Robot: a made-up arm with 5 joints.
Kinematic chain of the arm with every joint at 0, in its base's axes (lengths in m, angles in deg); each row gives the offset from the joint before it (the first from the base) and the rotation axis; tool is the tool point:
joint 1: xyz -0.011 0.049 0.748 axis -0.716 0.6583 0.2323
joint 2: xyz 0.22 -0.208 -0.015 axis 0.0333 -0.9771 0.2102
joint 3: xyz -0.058 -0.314 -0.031 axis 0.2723 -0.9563 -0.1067
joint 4: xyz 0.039 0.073 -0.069 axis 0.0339 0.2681 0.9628
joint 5: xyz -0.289 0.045 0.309 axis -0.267 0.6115 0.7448
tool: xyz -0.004 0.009 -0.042
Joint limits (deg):
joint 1: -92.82..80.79
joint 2: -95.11..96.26
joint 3: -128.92..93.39
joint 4: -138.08..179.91
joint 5: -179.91..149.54
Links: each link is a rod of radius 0.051 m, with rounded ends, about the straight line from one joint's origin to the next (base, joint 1, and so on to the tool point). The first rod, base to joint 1, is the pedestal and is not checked.
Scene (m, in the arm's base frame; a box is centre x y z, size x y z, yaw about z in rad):
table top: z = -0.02
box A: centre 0.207 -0.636 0.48 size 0.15 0.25 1 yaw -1.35
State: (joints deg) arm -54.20 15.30 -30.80 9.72 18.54
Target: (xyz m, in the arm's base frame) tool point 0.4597 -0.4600 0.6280
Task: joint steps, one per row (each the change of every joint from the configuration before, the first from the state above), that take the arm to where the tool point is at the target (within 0.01 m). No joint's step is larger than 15 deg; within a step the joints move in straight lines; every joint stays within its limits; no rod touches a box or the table.
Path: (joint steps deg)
1: 10.90 -6.01 -14.26 -1.33 6.00
2: 10.89 -6.01 -14.25 -1.34 6.00
3: 10.90 -6.01 -14.26 -1.33 6.00
4: 10.90 -6.01 -14.26 -1.33 5.99
5: -0.39 3.45 -10.27 13.29 1.27
6: -0.39 3.45 -10.27 13.30 1.26
7: -0.39 3.46 -10.28 13.30 1.26
8: -0.38 3.45 -10.27 13.29 1.27

